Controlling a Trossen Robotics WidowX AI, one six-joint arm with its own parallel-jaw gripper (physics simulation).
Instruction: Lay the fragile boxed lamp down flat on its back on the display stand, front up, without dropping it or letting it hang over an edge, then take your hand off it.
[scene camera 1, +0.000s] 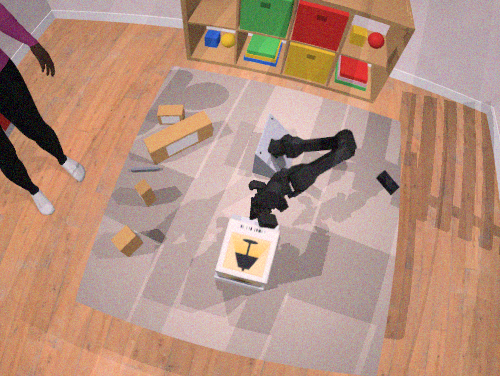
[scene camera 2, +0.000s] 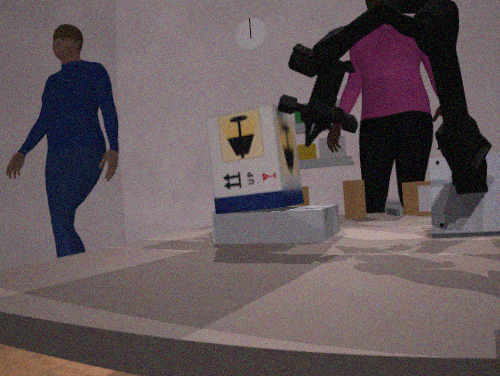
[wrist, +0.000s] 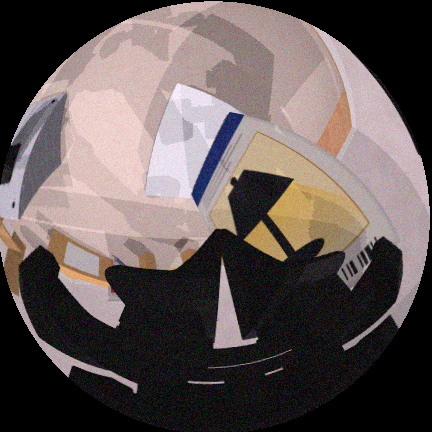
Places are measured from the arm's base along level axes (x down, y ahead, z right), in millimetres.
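Where they show: gripper, fingertip midpoint: (scene camera 1: 250, 219) (scene camera 2: 306, 146) (wrist: 219, 233); arm's base, link origin: (scene camera 1: 273, 148) (scene camera 2: 470, 181).
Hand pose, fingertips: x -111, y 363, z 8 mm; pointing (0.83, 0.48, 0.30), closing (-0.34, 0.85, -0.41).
Note:
Each offset is from my fingertips to the centre of the thing.
The boxed lamp @(dy +125, dx +26, dz -21 mm) (scene camera 1: 248, 251) (scene camera 2: 248, 157) (wrist: 289, 193) is white with yellow lamp pictures and a blue band at its base. It stands nearly upright on the low grey display stand (scene camera 1: 237, 281) (scene camera 2: 274, 225) (wrist: 181, 141), leaning a little, at the stand's left end in the side view. My gripper (scene camera 1: 263, 220) (scene camera 2: 310, 143) (wrist: 219, 233) is shut with nothing between the fingers. It hangs beside the box's upper part, on the arm's side. I cannot tell whether it touches the box.
Several cardboard boxes @(dy -324, dx +162, dz +413 mm) (scene camera 1: 178, 136) @(dy -27, dx +152, dz +448 mm) (scene camera 1: 145, 192) @(dy +190, dx +157, dz +448 mm) (scene camera 1: 126, 240) and a grey pen @(dy -148, dx +206, dz +518 mm) (scene camera 1: 146, 169) lie on the rug to the left. A black block @(dy -418, dx +199, dz -576 mm) (scene camera 1: 387, 182) lies to the right. A shelf unit (scene camera 1: 399, 37) stands behind. Two people (scene camera 2: 84, 130) (scene camera 2: 390, 74) stand nearby.

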